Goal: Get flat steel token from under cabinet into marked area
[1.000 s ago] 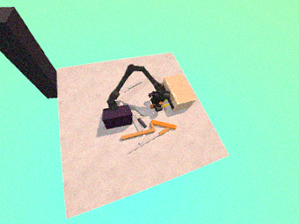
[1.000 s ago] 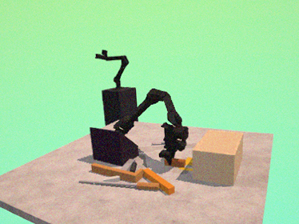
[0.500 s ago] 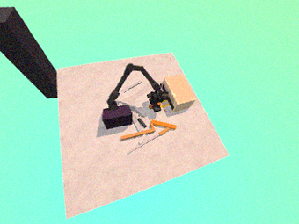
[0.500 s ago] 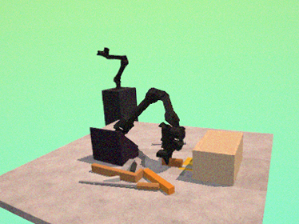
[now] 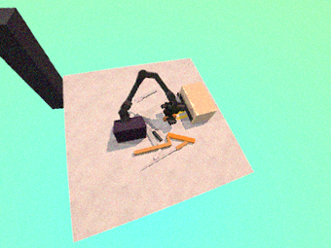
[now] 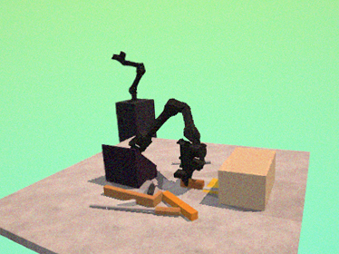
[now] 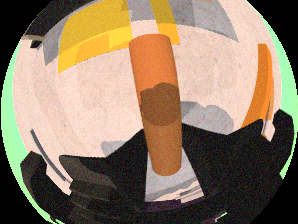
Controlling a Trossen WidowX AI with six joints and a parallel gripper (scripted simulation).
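Now: the dark-handled tool 130 mm behind my gripper tip and 110 mm to the right of it. The rest, counted from my gripper tip: orange bar (190 mm to the right, 80 mm ahead, 10 mm above).
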